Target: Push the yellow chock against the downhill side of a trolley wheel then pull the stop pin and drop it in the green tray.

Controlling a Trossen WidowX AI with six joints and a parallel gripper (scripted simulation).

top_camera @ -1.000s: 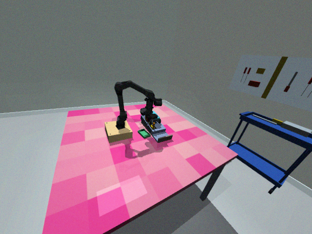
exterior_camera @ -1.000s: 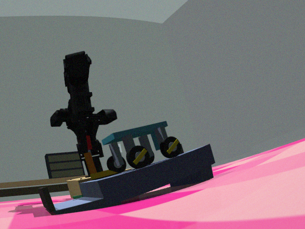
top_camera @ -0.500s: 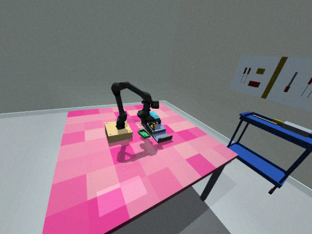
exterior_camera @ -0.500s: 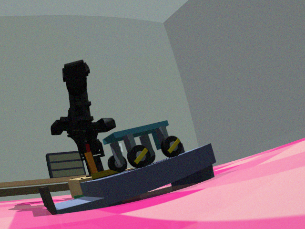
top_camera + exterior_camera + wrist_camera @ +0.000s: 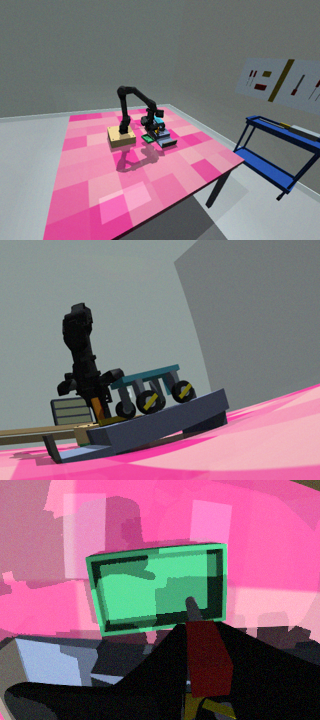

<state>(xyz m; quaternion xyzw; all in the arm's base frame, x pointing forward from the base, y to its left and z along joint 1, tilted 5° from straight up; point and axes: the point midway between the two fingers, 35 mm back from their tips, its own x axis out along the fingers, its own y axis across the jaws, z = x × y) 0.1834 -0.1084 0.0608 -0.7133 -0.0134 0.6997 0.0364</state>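
Now: gripper tip 10 cm above the green tray and 1 cm to the left of it. The rest, counted from my gripper tip: yellow chock: 8 cm ahead, 3 cm to the right, 1 cm below; then trolley: 15 cm ahead, 5 cm to the left, 2 cm above; then red-headed stop pin: right at my gripper tip.
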